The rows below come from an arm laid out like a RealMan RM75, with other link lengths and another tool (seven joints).
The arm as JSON. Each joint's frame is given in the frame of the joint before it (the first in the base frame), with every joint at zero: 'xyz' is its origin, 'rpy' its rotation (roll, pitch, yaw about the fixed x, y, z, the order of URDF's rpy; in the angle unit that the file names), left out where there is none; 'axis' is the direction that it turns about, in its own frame. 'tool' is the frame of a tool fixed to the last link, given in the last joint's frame.
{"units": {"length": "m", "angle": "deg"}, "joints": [
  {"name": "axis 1", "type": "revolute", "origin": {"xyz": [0.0, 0.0, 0.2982]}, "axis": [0.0, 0.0, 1.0]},
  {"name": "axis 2", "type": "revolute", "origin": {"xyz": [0.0, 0.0, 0.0], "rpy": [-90.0, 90.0, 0.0]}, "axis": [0.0, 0.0, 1.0]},
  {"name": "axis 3", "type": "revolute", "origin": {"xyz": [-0.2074, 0.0, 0.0], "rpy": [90.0, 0.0, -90.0]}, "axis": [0.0, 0.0, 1.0]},
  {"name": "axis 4", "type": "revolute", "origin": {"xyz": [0.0, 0.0, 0.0], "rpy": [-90.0, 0.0, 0.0]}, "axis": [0.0, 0.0, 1.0]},
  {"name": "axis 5", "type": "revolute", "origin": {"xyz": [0.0, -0.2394, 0.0], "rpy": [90.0, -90.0, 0.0]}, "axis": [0.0, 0.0, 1.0]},
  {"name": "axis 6", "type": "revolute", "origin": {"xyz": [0.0, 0.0, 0.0], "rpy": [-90.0, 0.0, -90.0]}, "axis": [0.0, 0.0, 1.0]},
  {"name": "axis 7", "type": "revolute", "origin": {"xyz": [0.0, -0.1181, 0.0], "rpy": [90.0, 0.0, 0.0]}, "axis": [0.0, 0.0, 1.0]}
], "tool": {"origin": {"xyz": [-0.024, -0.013, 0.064], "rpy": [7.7, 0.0, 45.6]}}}
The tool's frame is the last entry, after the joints.
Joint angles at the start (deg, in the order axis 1, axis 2, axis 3, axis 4, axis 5, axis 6, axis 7): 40.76 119.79 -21.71 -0.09 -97.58 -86.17 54.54
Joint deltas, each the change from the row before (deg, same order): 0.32 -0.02 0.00 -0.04 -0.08 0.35 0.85; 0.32 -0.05 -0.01 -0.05 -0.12 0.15 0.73; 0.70 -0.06 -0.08 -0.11 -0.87 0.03 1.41; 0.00 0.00 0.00 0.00 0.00 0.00 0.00; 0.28 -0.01 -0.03 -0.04 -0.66 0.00 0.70; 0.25 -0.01 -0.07 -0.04 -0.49 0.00 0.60; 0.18 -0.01 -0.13 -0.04 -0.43 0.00 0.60; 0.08 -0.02 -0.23 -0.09 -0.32 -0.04 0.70
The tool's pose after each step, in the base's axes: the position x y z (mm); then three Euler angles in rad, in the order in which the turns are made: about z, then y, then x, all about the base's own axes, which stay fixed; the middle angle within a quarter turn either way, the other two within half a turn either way. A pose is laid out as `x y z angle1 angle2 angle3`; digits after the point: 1 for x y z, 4 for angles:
161.8 369.2 14.8 1.7445 -0.6521 -2.3123
160.4 370.6 14.6 1.7477 -0.6533 -2.3196
156.4 371.7 12.6 1.7407 -0.6605 -2.3499
156.4 371.7 12.6 1.7407 -0.6605 -2.3499
154.7 371.5 10.9 1.7349 -0.6632 -2.3693
153.2 371.4 9.5 1.7301 -0.6654 -2.3854
152.2 371.1 8.2 1.7263 -0.6665 -2.4008
151.8 370.7 7.1 1.7250 -0.6668 -2.4151

